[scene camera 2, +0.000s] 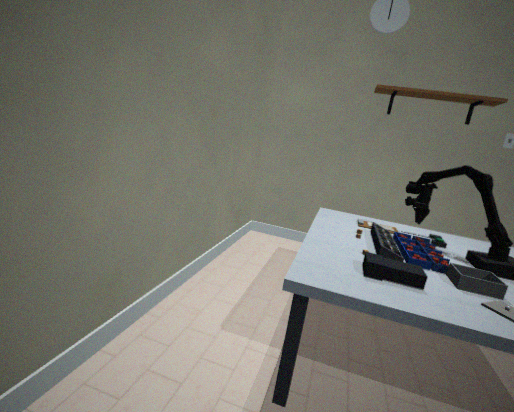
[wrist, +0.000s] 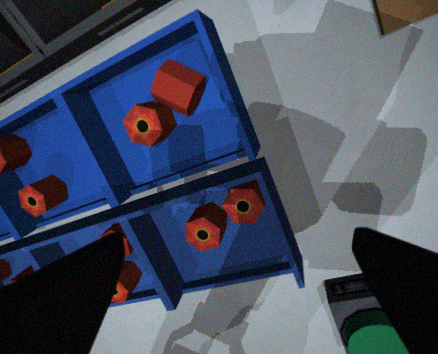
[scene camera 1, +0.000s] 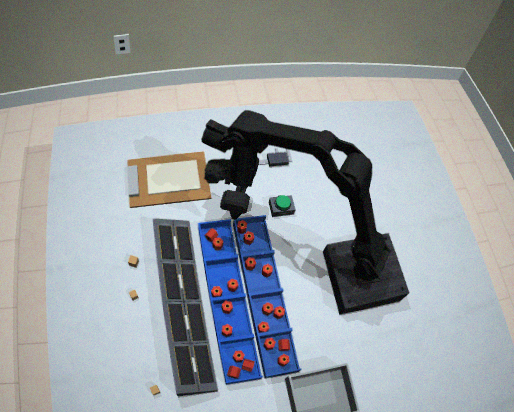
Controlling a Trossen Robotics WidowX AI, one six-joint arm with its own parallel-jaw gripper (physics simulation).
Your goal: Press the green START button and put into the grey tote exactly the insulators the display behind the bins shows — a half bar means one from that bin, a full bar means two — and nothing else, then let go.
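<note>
My gripper [scene camera 1: 236, 216] [scene camera 2: 420, 221] [wrist: 239, 241] is open and empty, above the far end of the blue bins. The bins stand in two rows of four, a row beside the display [scene camera 1: 222, 272] [wrist: 215, 137] and a row nearer the arm's base [scene camera 1: 269, 282] [wrist: 240, 260]. Each holds two or three red hexagonal insulators, such as one upright [scene camera 1: 249, 237] [wrist: 202, 235] and one lying [wrist: 177, 87]. The green START button [scene camera 1: 283, 202] [wrist: 377, 340] is beside the bins' far end, partly behind a finger in the wrist view. The display [scene camera 1: 172, 261] has dark cells with thin yellow outlines; I see no filled bars. The grey tote [scene camera 1: 351, 387] [scene camera 2: 475, 284] is partly cut off in scene camera 1.
A wooden board [scene camera 1: 140, 200] with a pale sheet lies past the bins' far end. A small dark device [scene camera 1: 278, 159] lies beyond the button. Small tan cubes [scene camera 1: 133, 260] [scene camera 1: 133, 295] [scene camera 1: 155, 389] lie behind the display. A long black box [scene camera 2: 395, 271] stands near the tote.
</note>
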